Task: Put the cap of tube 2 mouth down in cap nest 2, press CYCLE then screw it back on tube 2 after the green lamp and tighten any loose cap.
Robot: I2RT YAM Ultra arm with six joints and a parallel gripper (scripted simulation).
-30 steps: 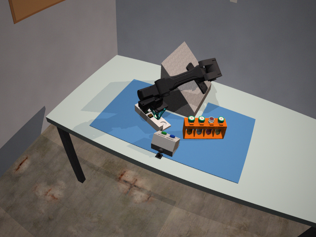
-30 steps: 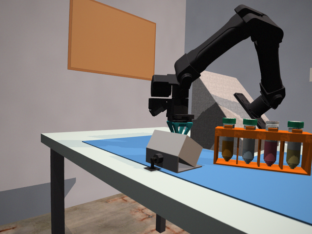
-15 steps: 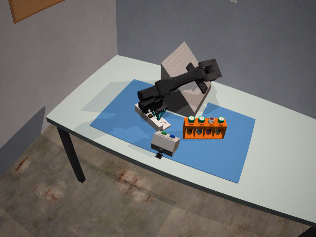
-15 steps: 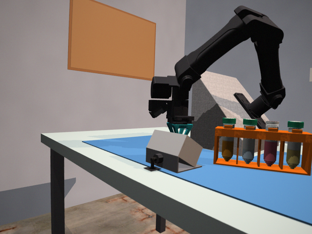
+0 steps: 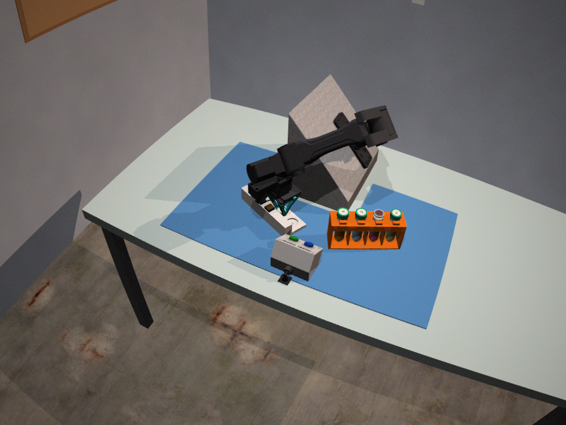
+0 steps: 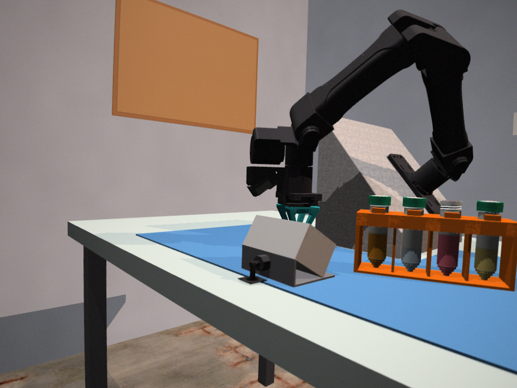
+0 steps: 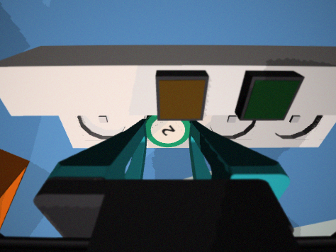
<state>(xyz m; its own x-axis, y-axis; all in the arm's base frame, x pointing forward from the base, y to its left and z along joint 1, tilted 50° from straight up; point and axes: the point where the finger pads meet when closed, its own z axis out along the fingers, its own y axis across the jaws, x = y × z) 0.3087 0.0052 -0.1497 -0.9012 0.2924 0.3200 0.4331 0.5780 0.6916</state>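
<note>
The cap 2 lies 10 mm below my hand. From my hand the other things lie so: cap 3 (240 mm to the left, 90 mm above); cap 4 (20 mm ahead, 200 mm to the left, 90 mm above); key desk (150 mm ahead, 120 mm to the left, 30 mm above).
</note>
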